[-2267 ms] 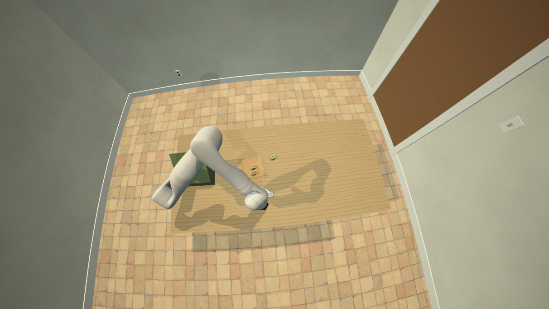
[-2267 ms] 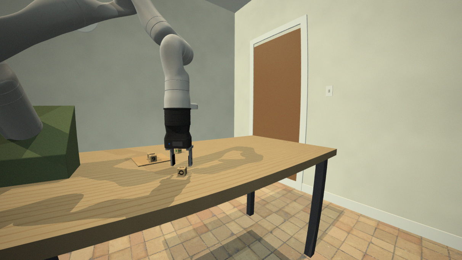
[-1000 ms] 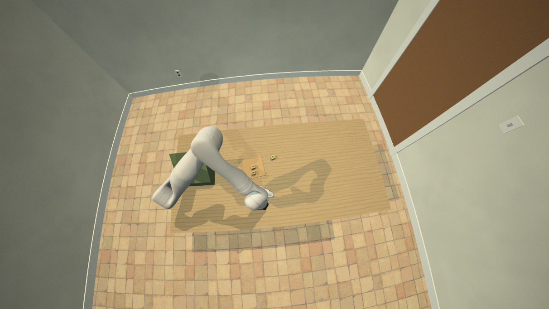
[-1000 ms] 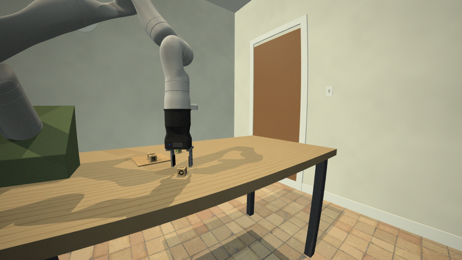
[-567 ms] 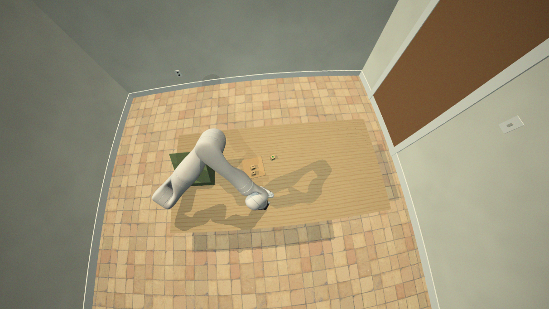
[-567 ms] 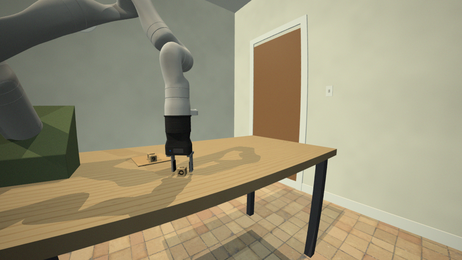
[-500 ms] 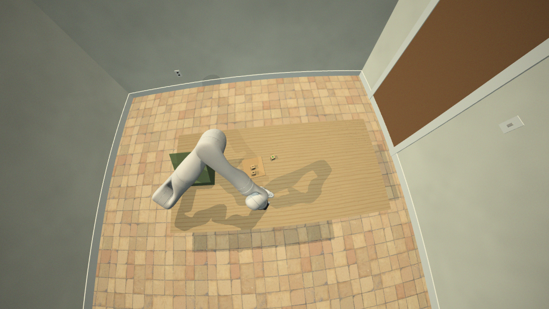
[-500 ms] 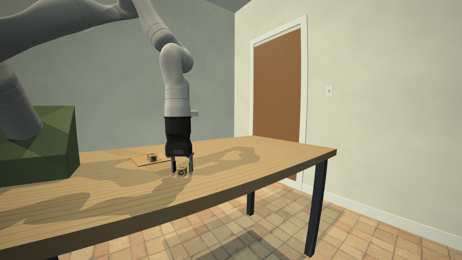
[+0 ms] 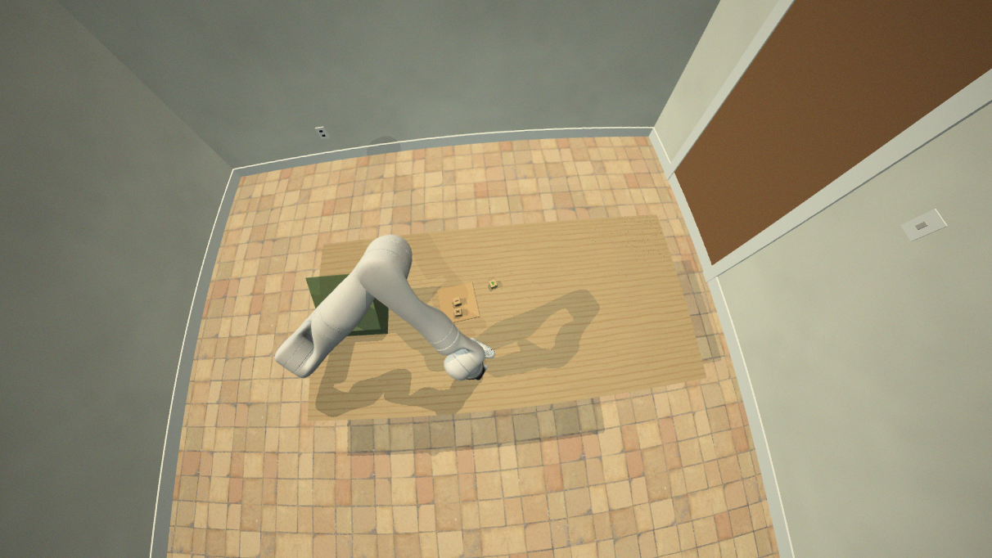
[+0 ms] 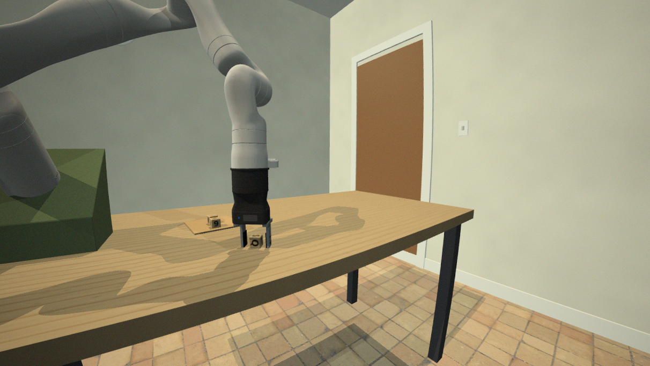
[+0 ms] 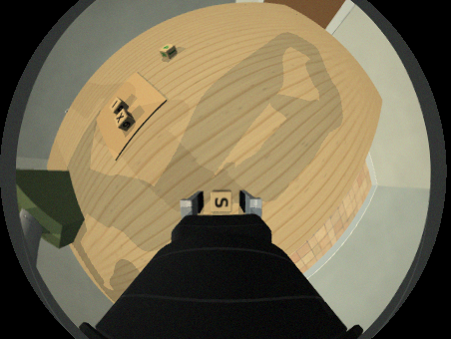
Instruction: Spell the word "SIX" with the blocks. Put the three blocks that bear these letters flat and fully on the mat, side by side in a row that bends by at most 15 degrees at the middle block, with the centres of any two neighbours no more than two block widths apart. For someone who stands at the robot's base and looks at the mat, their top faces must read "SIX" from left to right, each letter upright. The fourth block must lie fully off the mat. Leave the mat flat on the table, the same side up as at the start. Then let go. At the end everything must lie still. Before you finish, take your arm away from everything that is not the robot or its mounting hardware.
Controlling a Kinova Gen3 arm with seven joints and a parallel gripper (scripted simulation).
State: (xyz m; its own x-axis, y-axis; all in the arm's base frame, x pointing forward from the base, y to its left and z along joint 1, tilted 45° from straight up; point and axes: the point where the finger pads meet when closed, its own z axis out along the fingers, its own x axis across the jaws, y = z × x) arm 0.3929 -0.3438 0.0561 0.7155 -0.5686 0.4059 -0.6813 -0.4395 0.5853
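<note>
Now: hand 10 mm above the tan block. Also, from my hand: tan mat (240 mm to the left, 20 mm below, 20 mm behind).
</note>
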